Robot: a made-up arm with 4 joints.
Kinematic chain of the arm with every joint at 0, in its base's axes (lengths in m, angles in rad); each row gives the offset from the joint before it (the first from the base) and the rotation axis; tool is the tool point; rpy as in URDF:
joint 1: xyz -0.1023 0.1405 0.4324 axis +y
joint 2: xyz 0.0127 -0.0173 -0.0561 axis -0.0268 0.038 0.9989
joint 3: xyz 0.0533 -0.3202 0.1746 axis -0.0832 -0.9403 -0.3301
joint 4: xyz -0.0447 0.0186 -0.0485 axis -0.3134 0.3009 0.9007
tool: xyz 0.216 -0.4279 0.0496 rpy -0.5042 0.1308 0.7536
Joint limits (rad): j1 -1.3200..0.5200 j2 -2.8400..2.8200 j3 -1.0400..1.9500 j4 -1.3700..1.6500
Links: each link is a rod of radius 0.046 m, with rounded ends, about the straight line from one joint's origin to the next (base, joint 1, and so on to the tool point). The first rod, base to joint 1, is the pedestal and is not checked.
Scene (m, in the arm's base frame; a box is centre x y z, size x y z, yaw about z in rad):
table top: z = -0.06
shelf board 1: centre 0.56 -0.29 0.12 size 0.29 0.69 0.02 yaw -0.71
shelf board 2: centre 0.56 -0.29 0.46 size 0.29 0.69 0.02 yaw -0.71
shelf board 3: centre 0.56 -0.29 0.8 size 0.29 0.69 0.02 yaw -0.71
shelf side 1: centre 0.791 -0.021 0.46 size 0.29 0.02 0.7 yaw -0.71
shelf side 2: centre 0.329 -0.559 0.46 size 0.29 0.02 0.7 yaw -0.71
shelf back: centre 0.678 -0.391 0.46 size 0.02 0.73 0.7 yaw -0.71
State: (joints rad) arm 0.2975 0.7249 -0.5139 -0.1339
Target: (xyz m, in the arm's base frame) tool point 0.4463 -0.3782 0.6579
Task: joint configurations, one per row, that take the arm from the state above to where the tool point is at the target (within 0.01 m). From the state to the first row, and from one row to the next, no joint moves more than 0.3 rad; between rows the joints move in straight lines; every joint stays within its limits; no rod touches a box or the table.
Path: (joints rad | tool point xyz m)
1: 0.1787 0.6208 -0.6454 0.1044 | 0.5140 -0.2332 0.2802
2: 0.0599 0.5168 -0.7770 0.3428 | 0.4692 -0.1887 0.2840
3: -0.0589 0.4127 -0.9085 0.5811 | 0.4023 -0.1421 0.2749
4: -0.1778 0.3087 -1.0400 0.8195 | 0.3170 -0.0909 0.2589
5: -0.4394 0.2164 -0.9523 0.8116 | 0.3486 -0.1300 0.3979
6: -0.7011 0.1242 -0.8646 0.8037 | 0.3299 -0.1740 0.5373
7: -0.9628 0.0319 -0.7770 0.7958 | 0.2641 -0.2216 0.6579
8: -0.7996 0.1701 -0.6781 0.5601 | 0.3066 -0.2782 0.6913
9: -0.6364 0.3084 -0.5792 0.3244 | 0.3532 -0.3213 0.7069
10: -0.4731 0.4466 -0.4803 0.0887 | 0.4015 -0.3539 0.6975
11: -0.3099 0.5848 -0.3814 -0.1471 | 0.4463 -0.3782 0.6579

